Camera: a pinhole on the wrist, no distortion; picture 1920 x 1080 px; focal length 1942.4 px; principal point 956.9 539.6 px. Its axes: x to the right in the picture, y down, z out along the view. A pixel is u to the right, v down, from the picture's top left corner.
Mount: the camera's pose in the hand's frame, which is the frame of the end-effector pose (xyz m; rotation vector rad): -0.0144 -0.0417 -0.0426 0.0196 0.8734 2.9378
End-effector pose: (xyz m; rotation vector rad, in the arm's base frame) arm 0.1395 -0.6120 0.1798 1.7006 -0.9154 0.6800
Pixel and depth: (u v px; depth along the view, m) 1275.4 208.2 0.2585
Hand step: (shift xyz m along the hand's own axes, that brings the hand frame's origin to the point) -0.0448 0.1393 0.1495
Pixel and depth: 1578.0 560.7 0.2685
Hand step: -0.0911 0.1088 0.1831
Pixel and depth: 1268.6 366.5 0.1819
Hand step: -0.0362 0.0732 0.1007
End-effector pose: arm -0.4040 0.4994 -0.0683 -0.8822 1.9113 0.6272
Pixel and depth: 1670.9 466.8 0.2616
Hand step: -0.1007 0.1165 0.1703
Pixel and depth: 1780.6 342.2 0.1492
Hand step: -0.0713 0.0571 0.0735
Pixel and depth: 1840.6 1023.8 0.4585
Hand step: -0.2147 0.1288 0.4019
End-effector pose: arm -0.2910 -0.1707 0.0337 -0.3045 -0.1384 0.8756
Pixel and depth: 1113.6 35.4 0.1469
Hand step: -0.0186 0.0711 0.0595
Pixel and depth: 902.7 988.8 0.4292
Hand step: 0.0052 0.1084 0.3713
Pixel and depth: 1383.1 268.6 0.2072
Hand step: -0.0507 0.0989 0.1148
